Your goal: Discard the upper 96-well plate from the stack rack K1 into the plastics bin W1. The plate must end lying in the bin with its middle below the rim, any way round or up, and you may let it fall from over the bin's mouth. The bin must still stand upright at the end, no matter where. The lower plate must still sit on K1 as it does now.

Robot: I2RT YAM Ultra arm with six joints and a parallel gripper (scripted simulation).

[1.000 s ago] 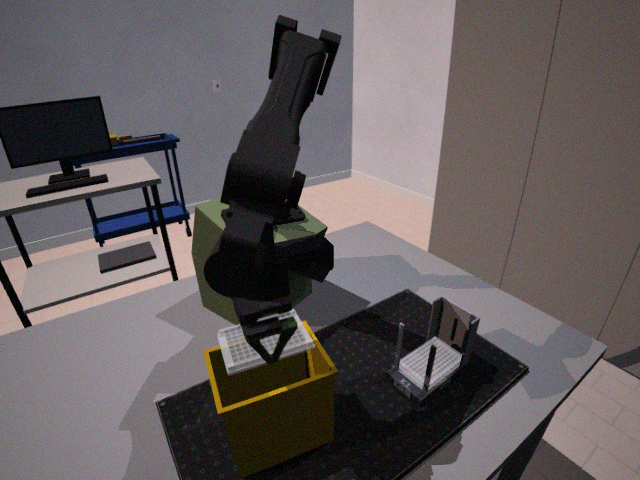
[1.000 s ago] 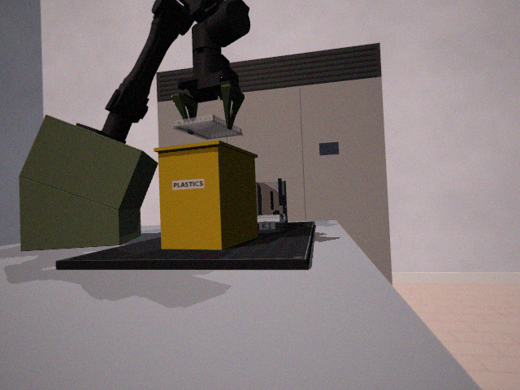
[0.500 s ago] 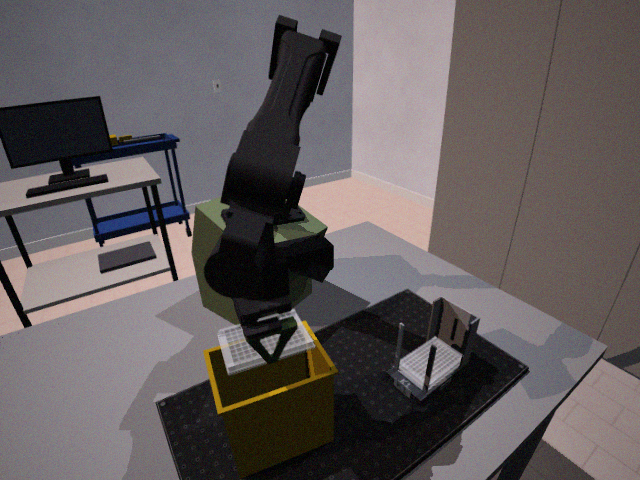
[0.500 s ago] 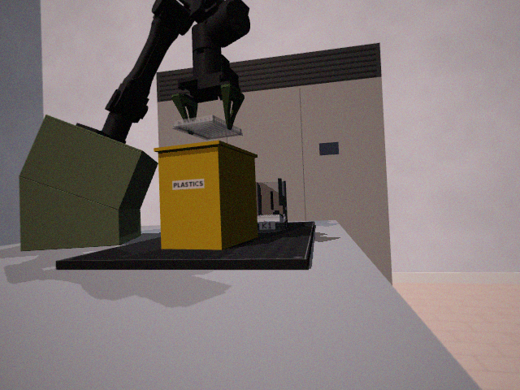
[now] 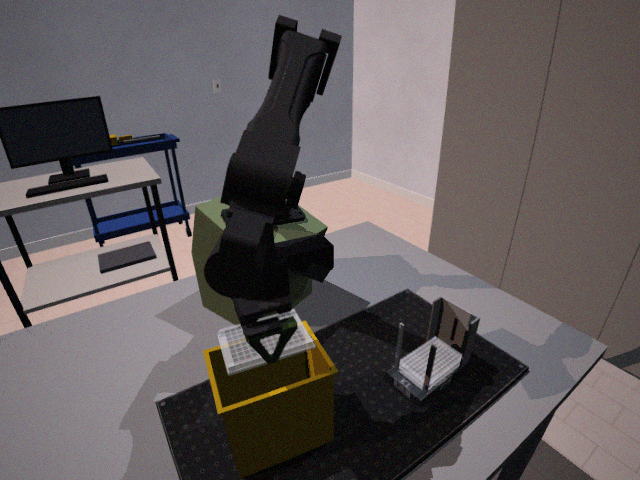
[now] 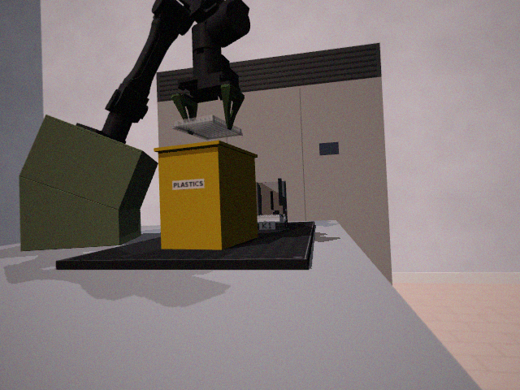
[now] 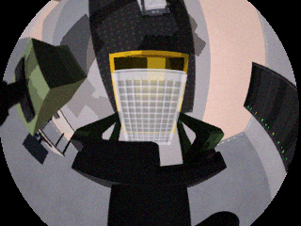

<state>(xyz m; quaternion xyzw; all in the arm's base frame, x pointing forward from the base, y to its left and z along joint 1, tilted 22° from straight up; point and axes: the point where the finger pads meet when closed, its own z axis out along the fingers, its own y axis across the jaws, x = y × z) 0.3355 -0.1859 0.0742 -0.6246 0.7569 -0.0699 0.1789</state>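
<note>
My hand is 14 cm above the yellow plastics bin. Round my hand: 96-well plate (right at my hand).
</note>
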